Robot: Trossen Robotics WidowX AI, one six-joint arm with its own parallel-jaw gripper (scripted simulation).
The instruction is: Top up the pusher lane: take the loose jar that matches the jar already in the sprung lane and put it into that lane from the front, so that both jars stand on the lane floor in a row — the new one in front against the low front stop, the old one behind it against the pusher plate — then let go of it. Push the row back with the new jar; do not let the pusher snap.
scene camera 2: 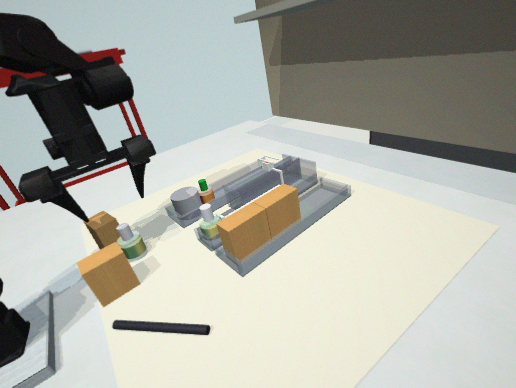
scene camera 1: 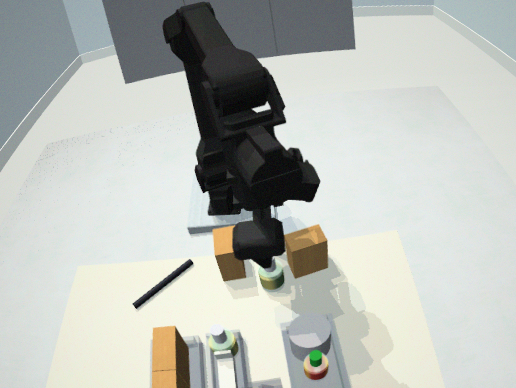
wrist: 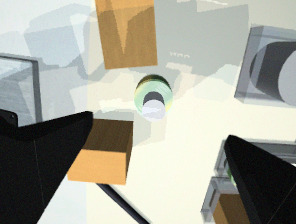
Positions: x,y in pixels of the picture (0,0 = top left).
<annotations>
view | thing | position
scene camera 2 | my gripper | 116,209
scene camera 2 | black rod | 201,329
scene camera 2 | sprung lane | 247,190
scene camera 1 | my gripper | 265,244
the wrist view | my gripper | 160,130
</annotations>
